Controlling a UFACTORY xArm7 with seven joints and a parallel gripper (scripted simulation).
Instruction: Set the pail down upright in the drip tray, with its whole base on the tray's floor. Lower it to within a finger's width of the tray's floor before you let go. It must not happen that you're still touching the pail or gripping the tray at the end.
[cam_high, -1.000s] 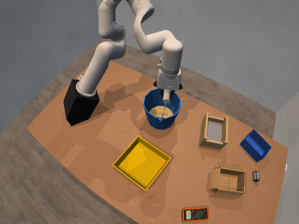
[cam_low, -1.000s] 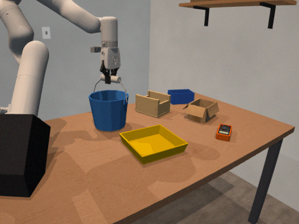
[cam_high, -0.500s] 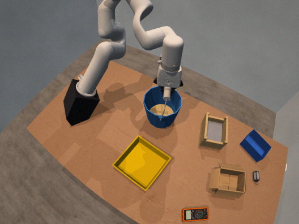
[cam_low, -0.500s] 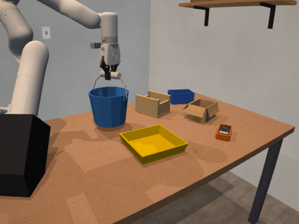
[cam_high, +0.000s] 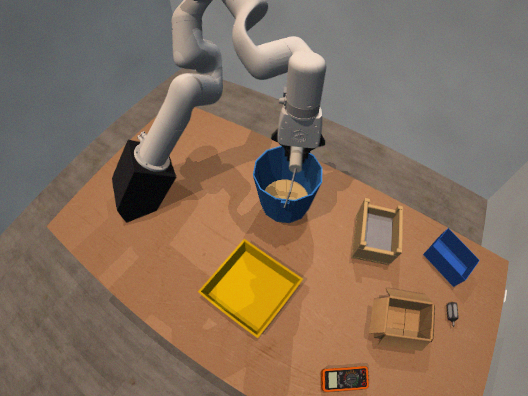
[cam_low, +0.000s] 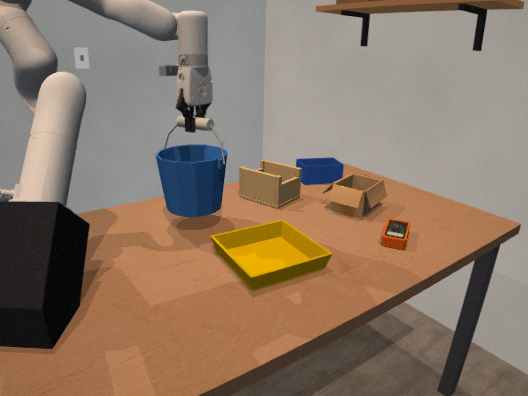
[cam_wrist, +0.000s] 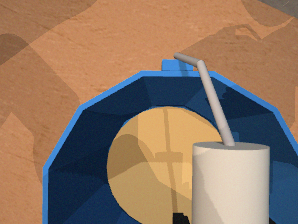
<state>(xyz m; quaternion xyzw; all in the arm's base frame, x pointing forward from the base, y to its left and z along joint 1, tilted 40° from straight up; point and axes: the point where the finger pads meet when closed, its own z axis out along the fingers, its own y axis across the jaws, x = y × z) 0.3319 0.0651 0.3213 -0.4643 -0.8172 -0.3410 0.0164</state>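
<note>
Right now my hand is 10 cm above the blue pail, 1 cm to the left of it and 1 cm past it. Round my hand: wooden crate (28 cm ahead, 24 cm below, 11 cm to the left); then cardboard box (52 cm ahead, 25 cm below, 7 cm to the right); then yellow drip tray (28 cm to the right, 28 cm below, 10 cm ahead).
</note>
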